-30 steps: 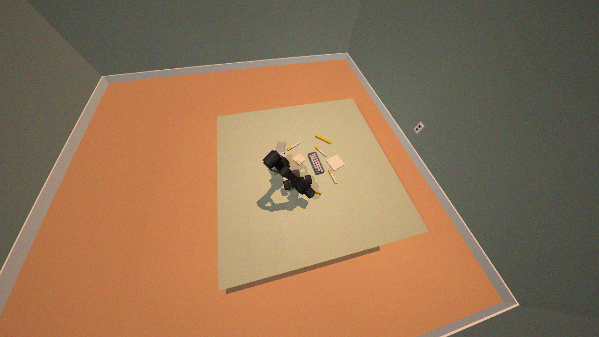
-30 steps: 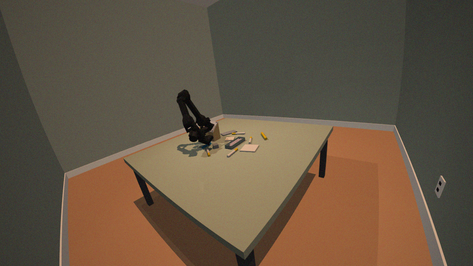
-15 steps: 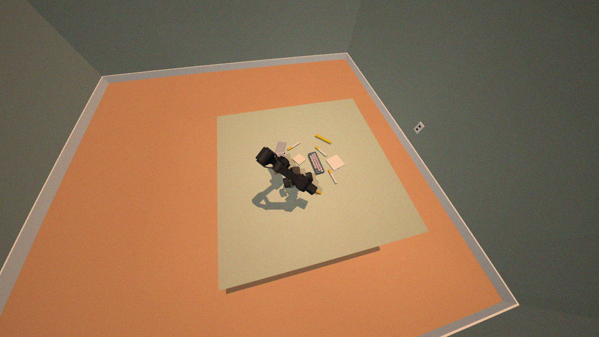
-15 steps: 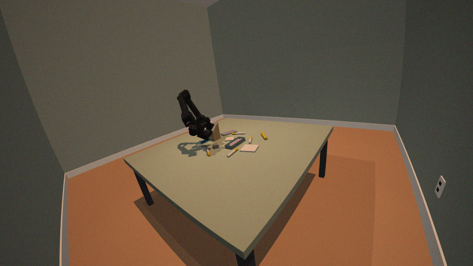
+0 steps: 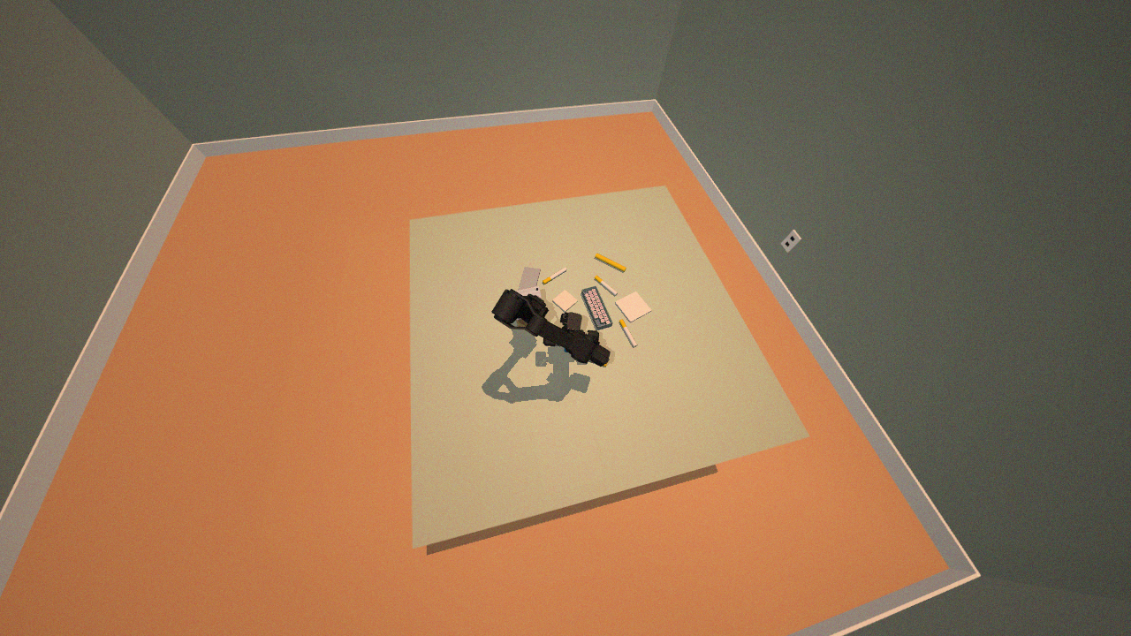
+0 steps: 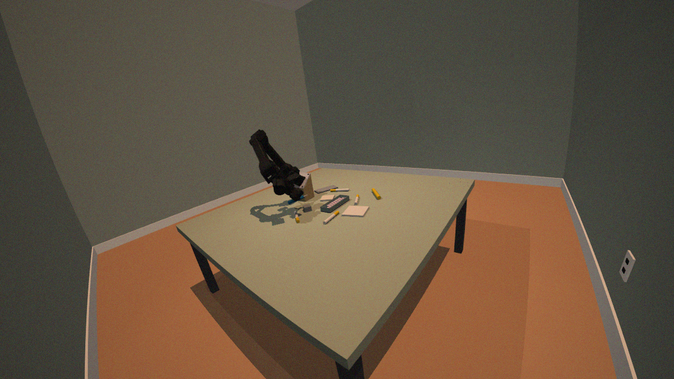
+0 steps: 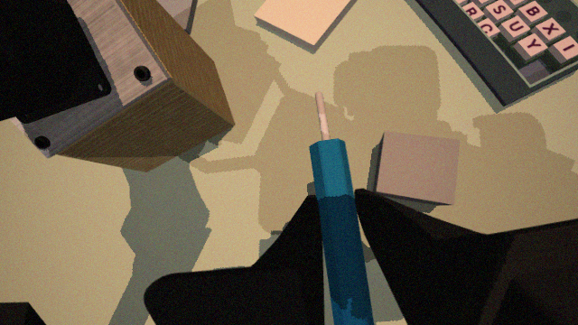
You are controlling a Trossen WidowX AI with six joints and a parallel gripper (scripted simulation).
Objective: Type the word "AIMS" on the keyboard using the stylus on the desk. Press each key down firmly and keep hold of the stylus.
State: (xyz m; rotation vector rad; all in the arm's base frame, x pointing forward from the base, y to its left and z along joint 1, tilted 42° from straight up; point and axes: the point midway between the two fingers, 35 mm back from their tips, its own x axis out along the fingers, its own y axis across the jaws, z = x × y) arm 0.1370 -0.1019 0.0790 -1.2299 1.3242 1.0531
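The blue stylus lies 10 mm to the left of my gripper tip. Also, from my gripper tip: grey stylus tip 10 mm ahead, 50 mm to the left; small grey block 50 mm ahead, 10 mm to the left, 50 mm below; yellow stick 240 mm ahead, 350 mm to the left, 50 mm below.
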